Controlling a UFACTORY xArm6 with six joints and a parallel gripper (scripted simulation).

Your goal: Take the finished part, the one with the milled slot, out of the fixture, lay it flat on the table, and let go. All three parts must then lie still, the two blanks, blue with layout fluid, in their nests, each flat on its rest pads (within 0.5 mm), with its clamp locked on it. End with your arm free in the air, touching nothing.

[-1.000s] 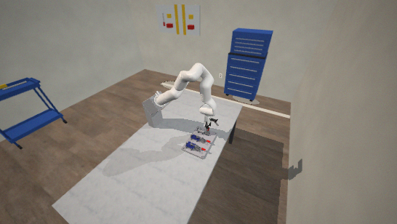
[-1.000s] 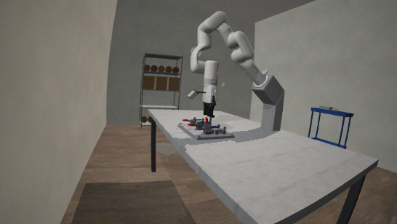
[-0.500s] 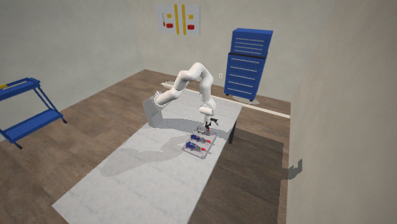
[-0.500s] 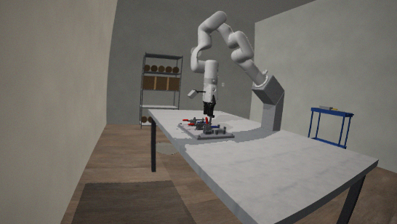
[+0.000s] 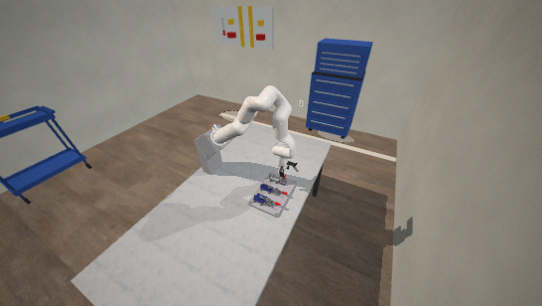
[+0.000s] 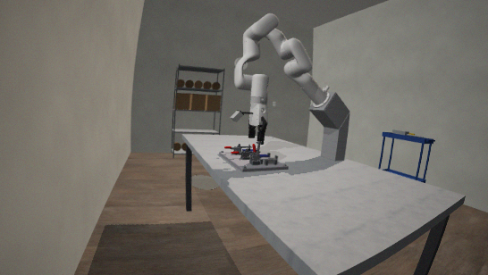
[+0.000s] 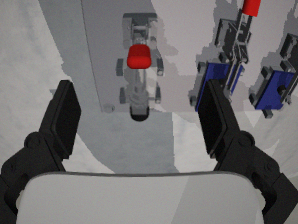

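Now: hand 11 cm above the finished grey part, 8 cm past it and 1 cm to the left of it. The rest, counted from my hand: grey fixture plate (13 cm below, 11 cm to the right, 2 cm behind).
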